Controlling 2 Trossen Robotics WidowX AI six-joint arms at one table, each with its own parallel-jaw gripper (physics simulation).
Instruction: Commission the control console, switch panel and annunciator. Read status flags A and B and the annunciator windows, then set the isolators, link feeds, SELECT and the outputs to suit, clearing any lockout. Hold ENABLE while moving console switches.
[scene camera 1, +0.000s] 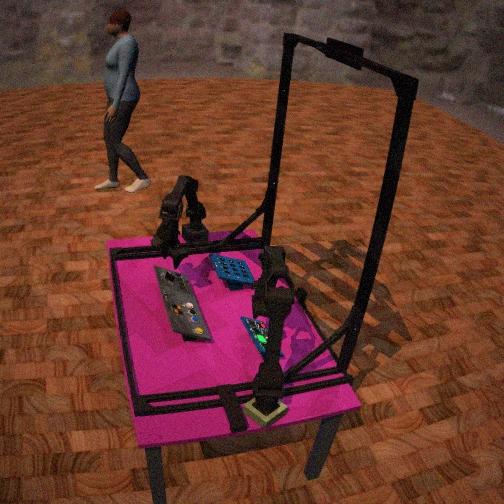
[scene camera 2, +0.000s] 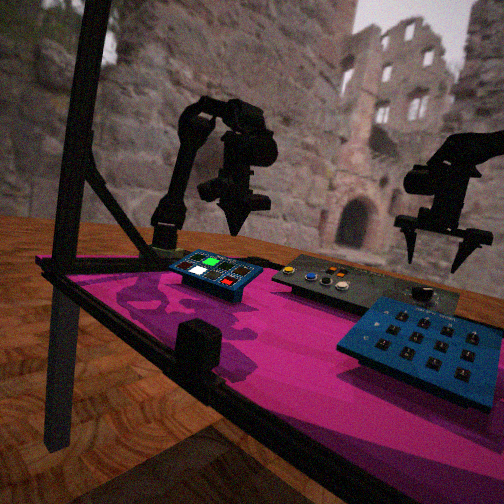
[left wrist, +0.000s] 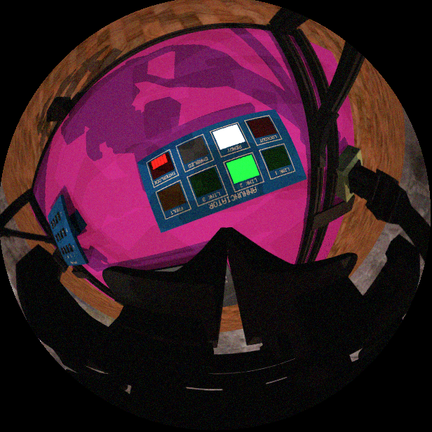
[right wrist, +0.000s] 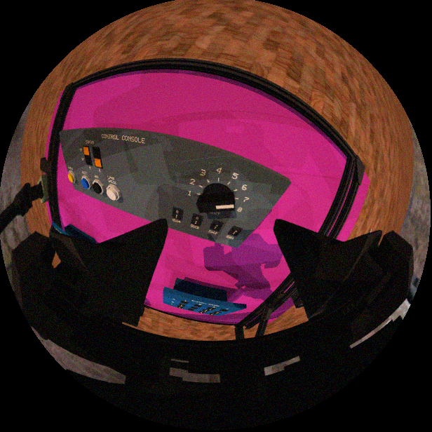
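The annunciator shows READY white, LINK 2 green and INTERLOCK red partly bright; its other windows are dark. The grey control console shows orange at the top of the left status flag and the bottom of the right one. Its black knob has its white mark near 8. The blue switch panel has rows of black switches, their positions too small to tell. My left gripper is shut, empty, raised near the annunciator. My right gripper is open, empty, above the console's knob end.
Yellow, blue, black and white buttons sit along the console. A black frame rises at the table's side. A black block stands at the table edge. A person stands beyond the table.
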